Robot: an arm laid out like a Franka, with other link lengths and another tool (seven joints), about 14 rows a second.
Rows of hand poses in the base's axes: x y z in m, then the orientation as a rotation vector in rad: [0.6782 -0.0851 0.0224 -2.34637 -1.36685 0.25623]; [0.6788 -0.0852 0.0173 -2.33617 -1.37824 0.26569]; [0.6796 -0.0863 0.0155 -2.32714 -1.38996 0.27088]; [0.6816 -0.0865 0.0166 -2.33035 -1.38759 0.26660]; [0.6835 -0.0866 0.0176 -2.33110 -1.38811 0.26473]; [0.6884 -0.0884 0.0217 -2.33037 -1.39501 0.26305]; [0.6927 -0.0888 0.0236 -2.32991 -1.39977 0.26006]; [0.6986 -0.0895 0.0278 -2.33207 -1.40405 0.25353]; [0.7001 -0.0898 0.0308 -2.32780 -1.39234 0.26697]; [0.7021 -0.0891 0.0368 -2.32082 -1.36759 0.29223]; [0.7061 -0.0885 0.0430 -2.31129 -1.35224 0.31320]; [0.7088 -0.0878 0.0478 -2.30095 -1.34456 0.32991]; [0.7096 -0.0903 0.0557 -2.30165 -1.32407 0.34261]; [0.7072 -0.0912 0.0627 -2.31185 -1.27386 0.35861]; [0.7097 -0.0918 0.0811 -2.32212 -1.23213 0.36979]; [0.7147 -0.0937 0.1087 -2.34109 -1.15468 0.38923]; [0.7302 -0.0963 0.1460 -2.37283 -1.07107 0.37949]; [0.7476 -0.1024 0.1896 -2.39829 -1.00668 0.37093]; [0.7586 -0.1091 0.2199 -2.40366 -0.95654 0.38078]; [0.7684 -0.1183 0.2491 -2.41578 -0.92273 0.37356]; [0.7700 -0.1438 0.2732 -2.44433 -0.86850 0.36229]
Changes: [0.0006 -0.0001 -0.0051 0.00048 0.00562 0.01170]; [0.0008 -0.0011 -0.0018 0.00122 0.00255 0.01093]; [0.0020 -0.0002 0.0011 0.00008 -0.00292 -0.00312]; [0.0019 -0.0001 0.0010 0.00007 -0.00157 -0.00017]; [0.0049 -0.0018 0.0041 -0.00081 -0.00317 0.00438]; [0.0043 -0.0004 0.0019 0.00018 -0.00323 0.00272]; [0.0059 -0.0007 0.0042 -0.00018 -0.00618 0.00111]; [0.0015 -0.0003 0.0030 0.00110 0.01371 -0.00419]; [0.0020 0.0007 0.0060 0.00181 0.02632 -0.00996]; [0.0040 0.0006 0.0062 0.00263 0.02157 -0.00387]; [0.0027 0.0007 0.0048 0.00281 0.01673 0.00064]; [0.0008 -0.0025 0.0079 -0.00067 0.01436 -0.01141]; [-0.0024 -0.0009 0.0070 -0.00222 0.02283 -0.03298]; [0.0025 -0.0006 0.0184 -0.00298 0.01676 -0.02831]; [0.0050 -0.0019 0.0276 -0.00637 0.02983 -0.05287]; [0.0155 -0.0026 0.0373 -0.00551 0.00878 -0.06553]; [0.0174 -0.0061 0.0436 -0.00625 0.00504 -0.05077]; [0.0110 -0.0067 0.0303 0.00047 0.01917 -0.03374]; [0.0098 -0.0092 0.0292 -0.00246 0.00111 -0.02696]; [0.0016 -0.0255 0.0241 -0.01295 -0.00169 -0.04432]
